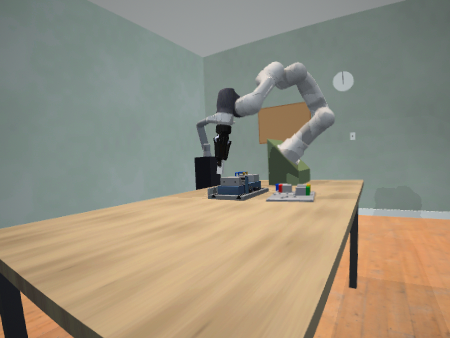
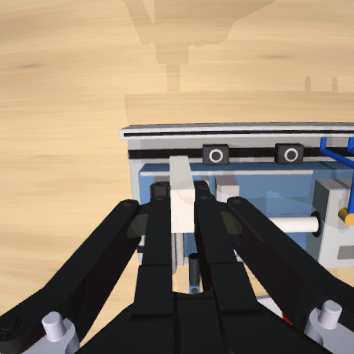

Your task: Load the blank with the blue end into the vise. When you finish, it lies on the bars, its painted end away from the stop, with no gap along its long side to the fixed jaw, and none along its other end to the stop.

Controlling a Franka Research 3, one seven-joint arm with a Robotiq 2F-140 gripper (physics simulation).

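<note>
The vise (image 1: 232,190) (image 2: 165,140) stands on the table at the far side, with a blue body, grey jaws and a white screw (image 2: 293,224). My gripper (image 1: 219,170) (image 2: 178,172) hangs just above the vise's left end, shut, its white pads pressed together with nothing between them. The blank with the blue end (image 1: 277,186) lies on the grey tray (image 1: 287,198) to the right of the vise, next to a red-ended blank (image 1: 280,187). I cannot make out any blank on the vise's bars; my fingers hide much of its opening.
A blank with a green and yellow end (image 1: 307,189) also lies on the tray. A green wedge mount (image 1: 285,165) and a black box (image 1: 205,172) stand behind the vise. Blue pipes (image 2: 331,151) run at the vise's right end.
</note>
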